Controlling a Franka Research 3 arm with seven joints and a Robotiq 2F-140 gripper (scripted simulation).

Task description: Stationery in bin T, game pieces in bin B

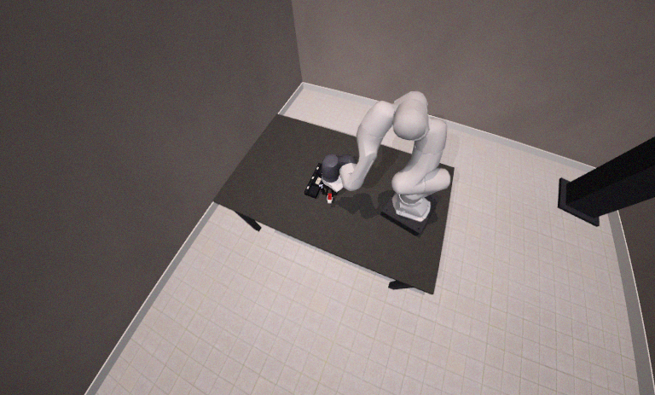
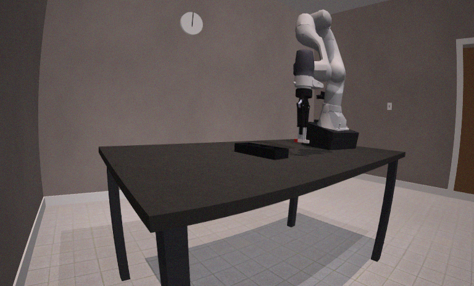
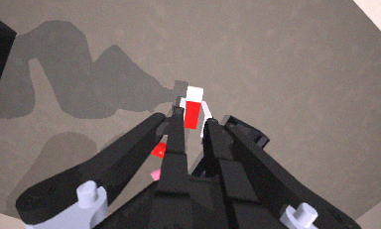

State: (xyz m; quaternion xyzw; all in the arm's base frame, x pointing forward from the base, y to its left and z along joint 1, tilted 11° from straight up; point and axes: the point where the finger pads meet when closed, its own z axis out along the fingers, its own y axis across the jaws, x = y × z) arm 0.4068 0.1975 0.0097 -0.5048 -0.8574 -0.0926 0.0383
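The black bin row is 160 mm ahead of my hand, 90 mm to the right of it and 80 mm below it. From my hand the other things lie so: red-and-white eraser 10 mm to the left, 30 mm below; then pink block 70 mm ahead, 200 mm to the right, 90 mm below.
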